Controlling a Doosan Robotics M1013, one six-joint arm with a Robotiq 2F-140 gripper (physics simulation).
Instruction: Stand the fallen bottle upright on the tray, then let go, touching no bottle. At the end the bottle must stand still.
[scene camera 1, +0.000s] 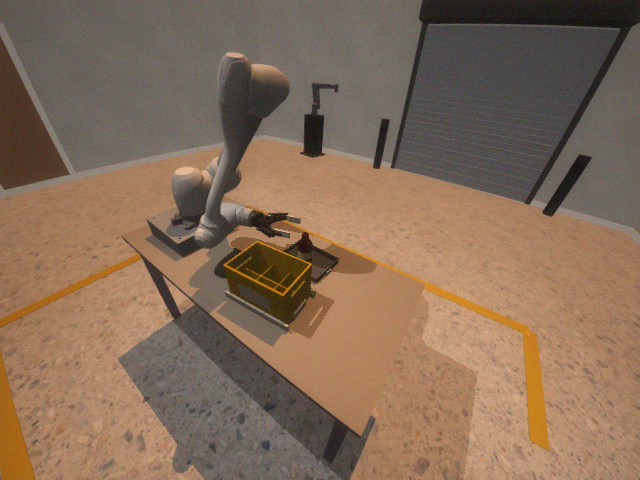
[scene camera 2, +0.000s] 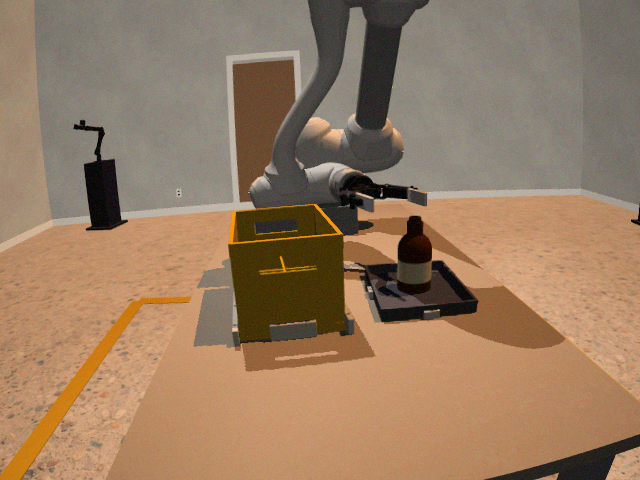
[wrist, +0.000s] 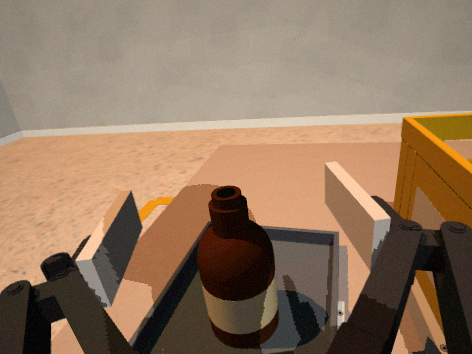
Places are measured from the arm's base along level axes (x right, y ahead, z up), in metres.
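Where they show: gripper, fingertip midpoint: (scene camera 1: 295, 227) (scene camera 2: 400, 202) (wrist: 230, 196); arm's base, link origin: (scene camera 1: 196, 217).
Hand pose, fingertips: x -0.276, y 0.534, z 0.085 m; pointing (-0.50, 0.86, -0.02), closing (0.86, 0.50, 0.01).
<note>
Each offset is from my fingertips to the top centre of the thing. Level surfaces: height alone.
The brown bottle @[dz -0.022, dx -0.029, dy +0.040 m] (scene camera 1: 305, 249) (scene camera 2: 414, 253) (wrist: 237, 265) with a cream label stands upright on the dark tray @[dz -0.157, dx -0.033, dy +0.056 m] (scene camera 1: 328, 270) (scene camera 2: 454, 308) (wrist: 335, 265), apart from the tray's walls. My gripper (scene camera 1: 287, 227) (scene camera 2: 392, 198) (wrist: 230, 196) is open and empty. It is raised above the level of the bottle's neck and lies on the robot base's side of the bottle. Its fingers point roughly level, and in the scene views they are apart from the bottle. In the wrist view the bottle shows between and beyond the two finger pads, touched by neither.
A yellow crate @[dz -0.007, dx +0.232, dy +0.128 m] (scene camera 1: 281, 304) (scene camera 2: 289, 294) (wrist: 435, 170) with inner dividers stands beside the tray, held by low light-grey rails on the table @[dz -0.182 m] (scene camera 1: 361, 335) (scene camera 2: 310, 413). The arm's base (scene camera 1: 170, 229) sits at the table's far end.
</note>
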